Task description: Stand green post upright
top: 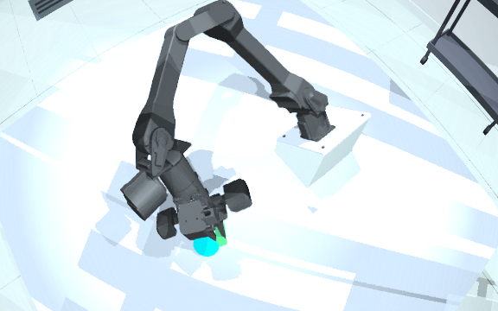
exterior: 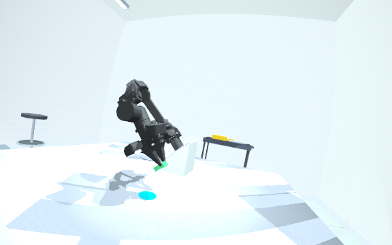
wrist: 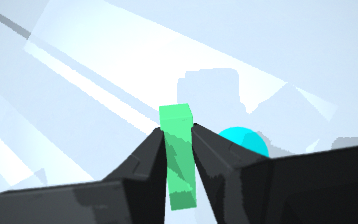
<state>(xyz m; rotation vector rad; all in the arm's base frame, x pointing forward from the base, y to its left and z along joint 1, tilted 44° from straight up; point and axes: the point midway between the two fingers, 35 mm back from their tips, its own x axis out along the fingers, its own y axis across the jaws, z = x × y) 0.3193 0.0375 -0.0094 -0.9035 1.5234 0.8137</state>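
Right now my gripper tip is 11 cm above the cyan circle, 3 cm to the left of it and 2 cm short of it. The rest, counted from my gripper tip: green post: 1 cm to the right, 1 cm below, 1 cm behind.
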